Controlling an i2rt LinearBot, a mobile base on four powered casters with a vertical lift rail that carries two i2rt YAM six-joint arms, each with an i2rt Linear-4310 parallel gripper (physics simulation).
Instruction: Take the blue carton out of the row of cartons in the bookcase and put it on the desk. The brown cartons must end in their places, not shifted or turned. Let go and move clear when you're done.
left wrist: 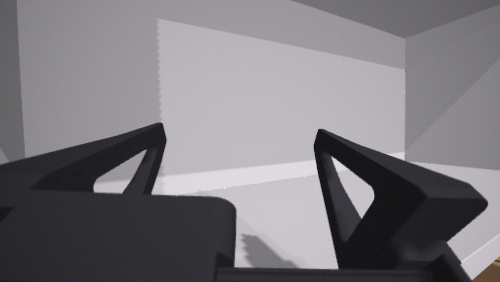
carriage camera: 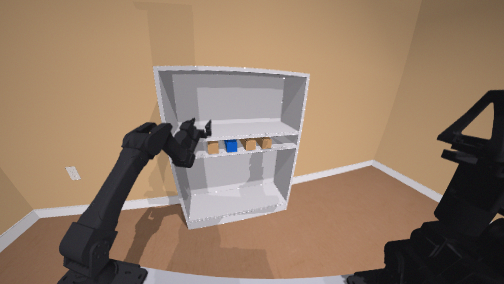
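The blue carton (carriage camera: 230, 146) stands in a row on the bookcase's middle shelf. One brown carton (carriage camera: 213, 148) is to its left in the picture; two more, a nearer one (carriage camera: 250, 145) and a farther one (carriage camera: 266, 143), are to its right. Narrow gaps show between the cartons. My left gripper (carriage camera: 201, 121) (left wrist: 240, 134) is open and empty, above and left of the row, in front of the upper compartment. The left wrist view shows the inside of the bookcase between and beyond its fingers, and no carton. My right gripper (carriage camera: 441, 146) is open, far right of the bookcase. The desk does not show.
The white bookcase (carriage camera: 304, 105) (left wrist: 280, 100) stands against the tan wall (carriage camera: 350, 60). A low board hangs just above the cartons, and side panels close both ends. A pale curved edge (carriage camera: 240, 280) runs along the bottom of the carriage view.
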